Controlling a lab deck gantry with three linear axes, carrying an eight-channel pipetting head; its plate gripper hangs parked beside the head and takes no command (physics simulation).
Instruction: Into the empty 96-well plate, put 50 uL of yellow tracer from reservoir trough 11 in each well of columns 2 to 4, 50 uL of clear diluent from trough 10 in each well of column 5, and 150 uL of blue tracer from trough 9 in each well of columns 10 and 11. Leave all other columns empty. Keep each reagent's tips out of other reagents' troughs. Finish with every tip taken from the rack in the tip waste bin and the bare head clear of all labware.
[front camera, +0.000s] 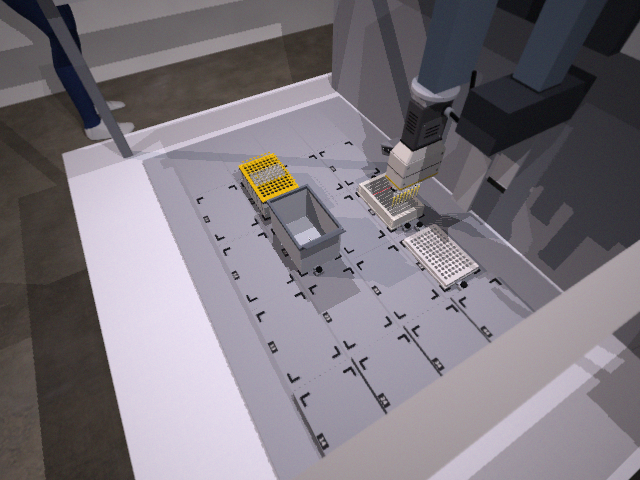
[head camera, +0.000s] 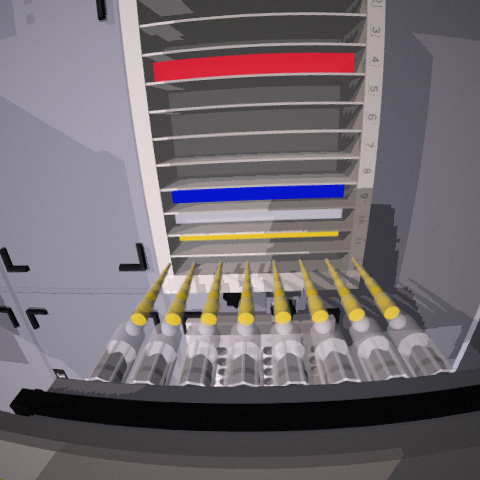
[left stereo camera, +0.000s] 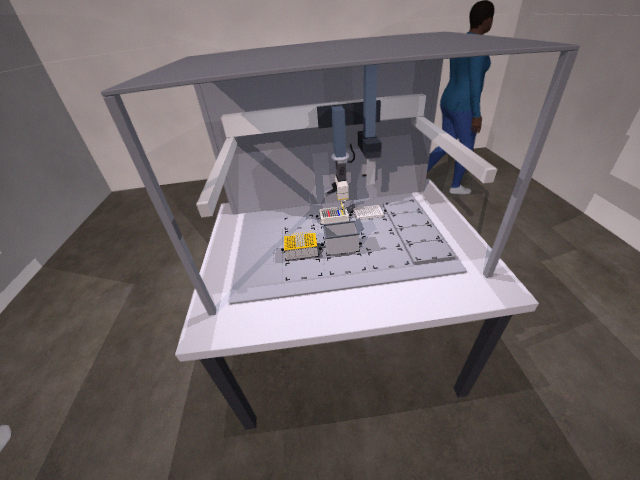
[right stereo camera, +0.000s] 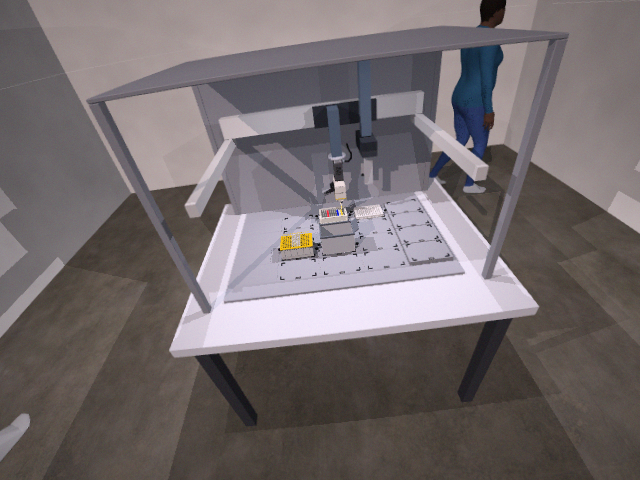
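Observation:
The pipetting head (front camera: 416, 160) (left stereo camera: 342, 190) (right stereo camera: 339, 191) carries eight tips (front camera: 405, 196) (head camera: 246, 295), filled yellow, above the trough 11–12 end of the reservoir (front camera: 379, 209) (head camera: 148, 150) (left stereo camera: 334, 218). In the head view, trough 9 shows blue liquid (head camera: 257, 193), trough 10 pale liquid (head camera: 257, 216) and trough 11 a thin yellow strip (head camera: 257, 236). The 96-well plate (front camera: 424, 262) (left stereo camera: 369, 211) is beside the reservoir; its well contents are too small to tell. The yellow tip rack (front camera: 281, 194) (left stereo camera: 300, 248) holds clear tips in its middle. The parked gripper (left stereo camera: 368, 174) hangs beside the head; its finger spacing is unclear.
The grey tip waste bin (front camera: 320, 253) (left stereo camera: 341, 243) (right stereo camera: 338, 242) stands between the tip rack and the plate side, with high walls. Red liquid (head camera: 255, 66) is in trough 4. A black carriage block (front camera: 524, 103) (left stereo camera: 369, 144) hangs beside the head. A person (left stereo camera: 465, 98) stands behind the table.

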